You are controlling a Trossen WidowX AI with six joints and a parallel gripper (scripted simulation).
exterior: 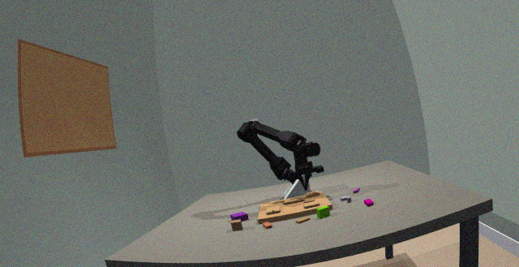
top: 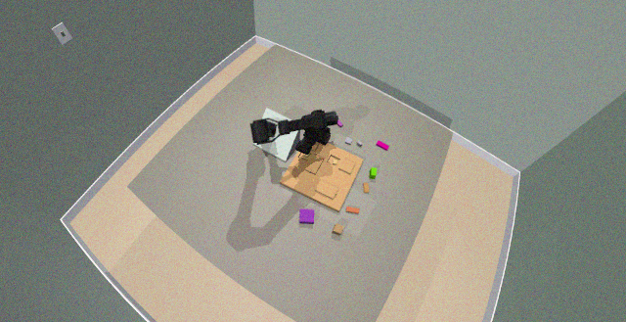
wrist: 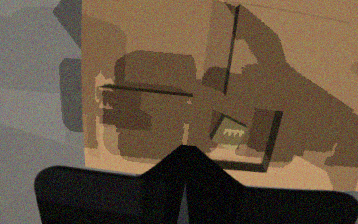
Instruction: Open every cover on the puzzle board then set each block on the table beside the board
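Now: the tan puzzle board 9 cm ahead of my gripper tip, 7 cm to the right of it and 3 cm below it. The rest, counted from my gripper tip: grey block 21 cm ahead, 15 cm to the left, 4 cm below; green block 32 cm ahead, 2 cm to the left, 4 cm below; violet piece 6 cm ahead, 23 cm to the left, 5 cm below.
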